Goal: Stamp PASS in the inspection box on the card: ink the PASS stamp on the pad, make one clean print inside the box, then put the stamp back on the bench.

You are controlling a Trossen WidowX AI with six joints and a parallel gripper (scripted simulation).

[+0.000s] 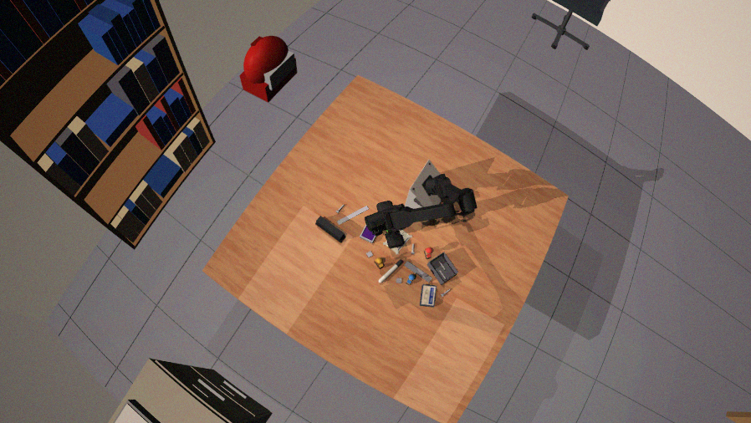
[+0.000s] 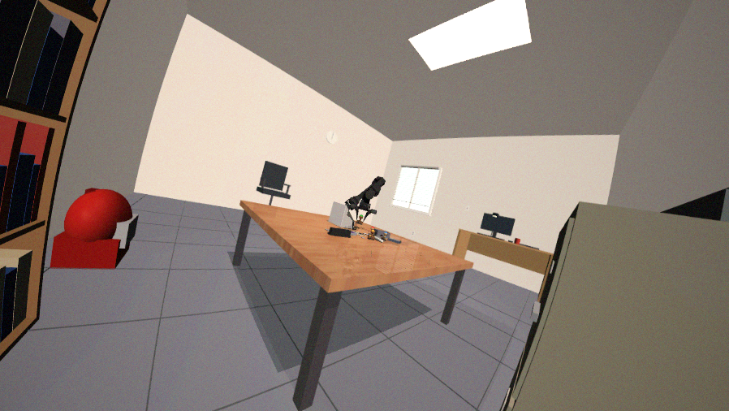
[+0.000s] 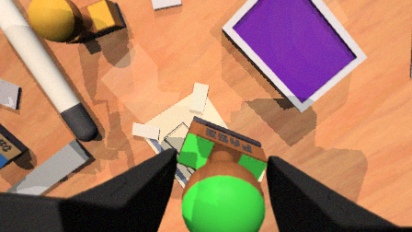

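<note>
Right now the cream card is 100 mm below my gripper tip, 40 mm to the left of it and 30 mm behind it. The rest, counted from my gripper tip: purple ink pad 90 mm below, 70 mm to the right, 10 mm ahead; yellow stamp 110 mm ahead, 70 mm below, 40 mm to the left; white marker 100 mm to the left, 90 mm ahead, 80 mm below.
</note>
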